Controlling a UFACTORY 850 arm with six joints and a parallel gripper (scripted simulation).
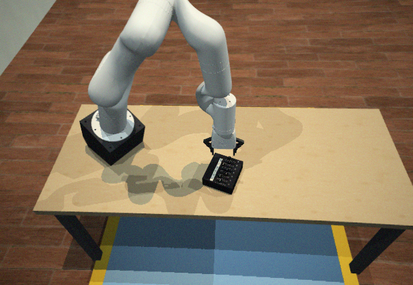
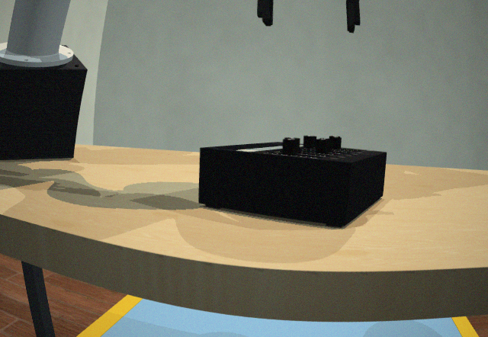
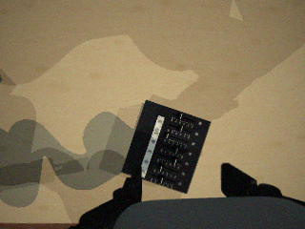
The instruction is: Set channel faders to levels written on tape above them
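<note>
My gripper is now 2 cm short of the master fader, 7 cm to the right of it and 13 cm above it.
</note>
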